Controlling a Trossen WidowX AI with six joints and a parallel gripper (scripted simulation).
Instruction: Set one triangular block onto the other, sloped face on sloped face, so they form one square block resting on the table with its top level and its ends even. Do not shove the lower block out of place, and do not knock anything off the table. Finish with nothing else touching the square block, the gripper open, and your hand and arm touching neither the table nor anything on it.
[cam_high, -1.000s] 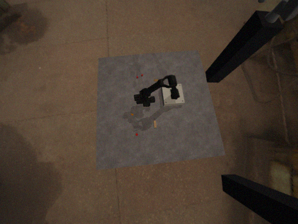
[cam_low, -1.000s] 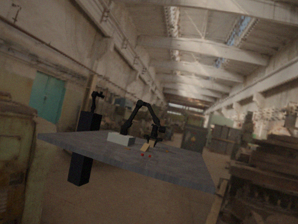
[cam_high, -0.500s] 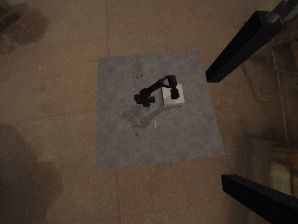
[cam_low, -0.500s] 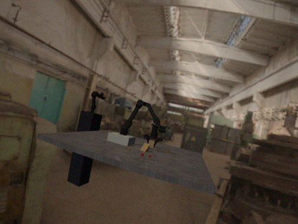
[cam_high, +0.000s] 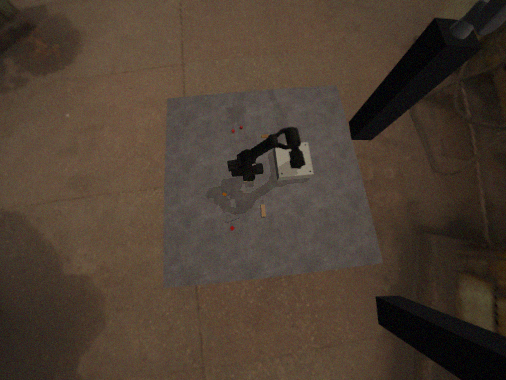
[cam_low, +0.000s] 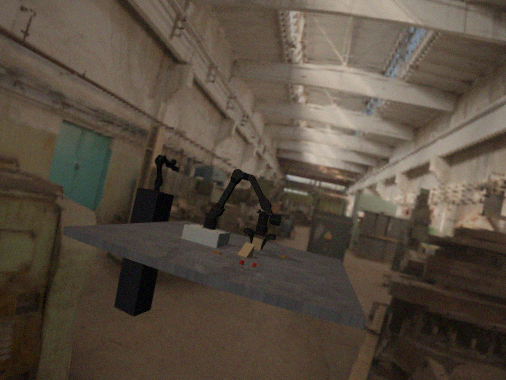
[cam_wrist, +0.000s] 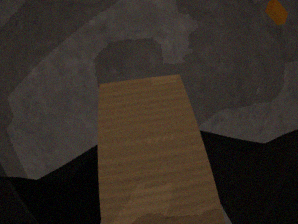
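Right now my gripper tip is 10 mm to the left of the tan triangular block and 10 mm below it. The rest, counted from my gripper tip: orange bit 150 mm ahead, 120 mm to the left, 30 mm below.
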